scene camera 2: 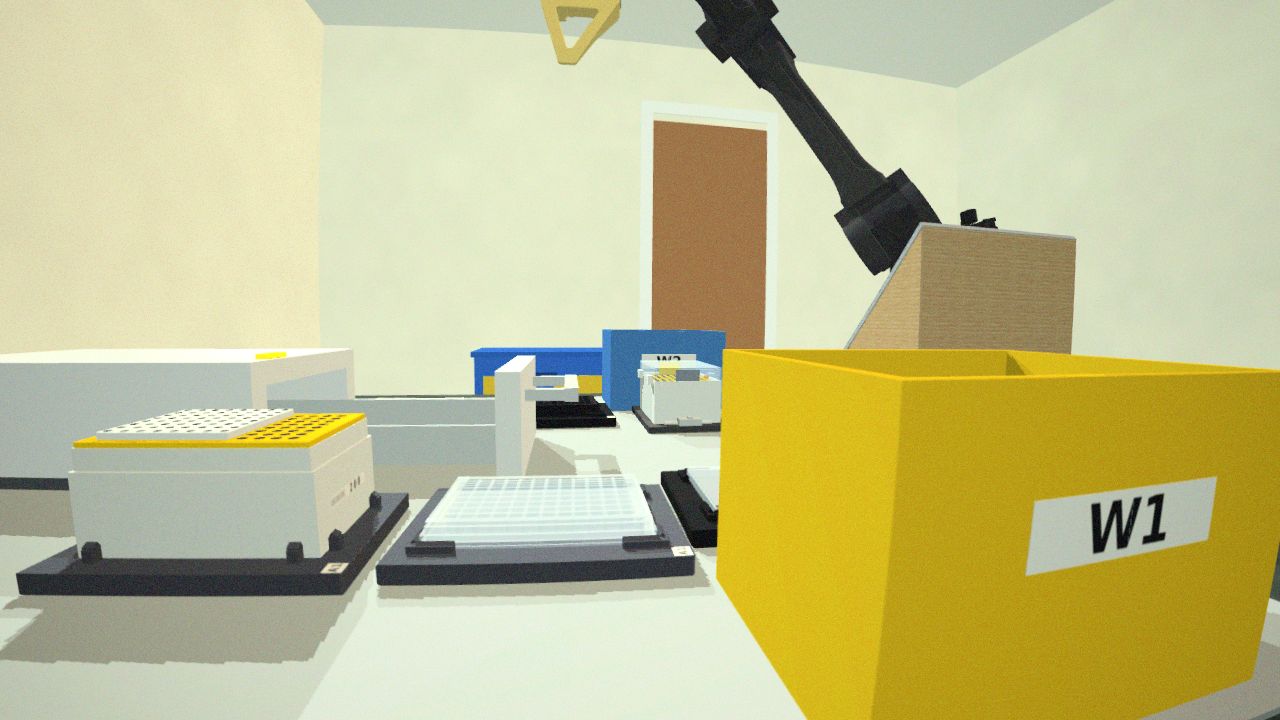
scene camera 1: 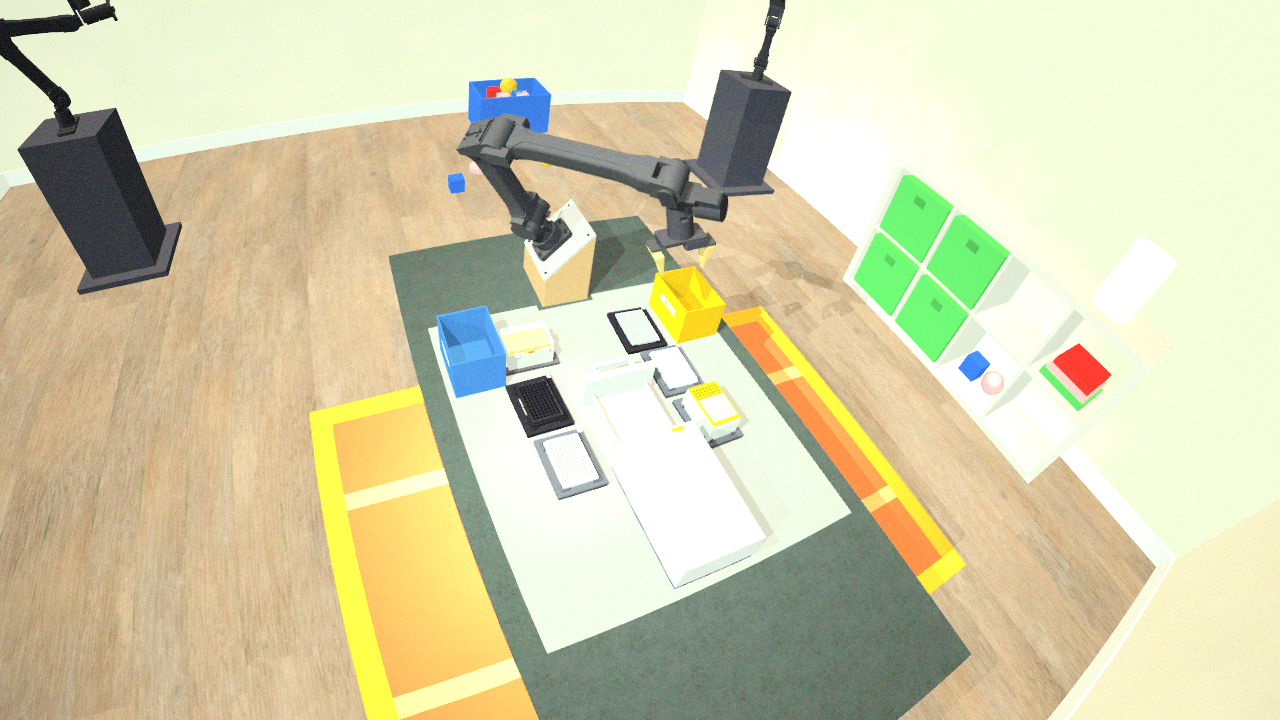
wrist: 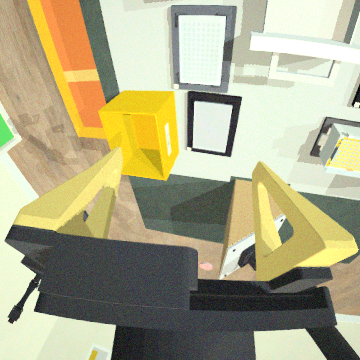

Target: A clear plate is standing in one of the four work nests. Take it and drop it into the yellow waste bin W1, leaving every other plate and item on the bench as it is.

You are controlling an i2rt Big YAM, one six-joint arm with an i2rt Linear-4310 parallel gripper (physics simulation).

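Pixels of known places: gripper, fingertip midpoint: (scene camera 2: 558, 17) (scene camera 1: 681, 270) (wrist: 189, 159); arm's base, link origin: (scene camera 2: 945, 309) (scene camera 1: 553, 240).
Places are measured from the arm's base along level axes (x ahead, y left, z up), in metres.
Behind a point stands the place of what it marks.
A clear, gridded plate (scene camera 1: 674, 368) @[x 0.457, y 0.188, z -0.129 m] (scene camera 2: 541, 508) @[x 0.448, y 0.213, z -0.128 m] (wrist: 202, 50) @[x 0.448, y 0.188, z -0.138 m] sits flat in a grey nest (scene camera 2: 535, 571) @[x 0.450, y 0.252, z -0.146 m] (wrist: 227, 82) @[x 0.386, y 0.134, z -0.142 m]. A smooth pale plate (scene camera 1: 637, 327) @[x 0.281, y 0.163, z -0.133 m] (wrist: 212, 126) @[x 0.282, y 0.160, z -0.133 m] lies in a black nest beside the bin. A black plate (scene camera 1: 539, 402) @[x 0.455, y -0.190, z -0.130 m] and a white welled plate (scene camera 1: 570, 460) @[x 0.635, y -0.180, z -0.130 m] sit in nests across the bench. The yellow waste bin W1 (scene camera 1: 687, 306) @[x 0.225, y 0.367, z -0.149 m] (scene camera 2: 805, 519) @[x 0.356, y 0.347, z -0.086 m] (wrist: 170, 112) @[x 0.319, y 0.257, z -0.117 m] stands upright; no plate shows inside it. My gripper (scene camera 1: 682, 265) @[x 0.440, y 0.137, z 0.197 m] (wrist: 189, 159) @[x 0.440, y 0.137, z 0.197 m] is open and empty, high above the bench near the bin. In scene camera 2 its finger is partly cut off.
A tip box (scene camera 1: 713, 407) @[x 0.640, y 0.186, z -0.077 m] (scene camera 2: 201, 505) @[x 0.619, y 0.242, z -0.113 m] stands beside the clear plate's nest. The white machine (scene camera 1: 689, 510) @[x 0.876, y -0.023, z -0.051 m] has its drawer out in mid-bench, with an upright front (scene camera 2: 512, 416) @[x 0.474, y 0.100, z -0.095 m] (wrist: 305, 46) @[x 0.478, y 0.018, z -0.059 m]. A blue bin (scene camera 1: 471, 353) @[x 0.230, y -0.304, z -0.149 m] (scene camera 2: 626, 371) @[x 0.339, y -0.247, z -0.094 m] and another tip box (scene camera 1: 528, 347) @[x 0.321, y -0.175, z -0.076 m] (wrist: 347, 152) @[x 0.295, y -0.129, z -0.076 m] stand opposite.
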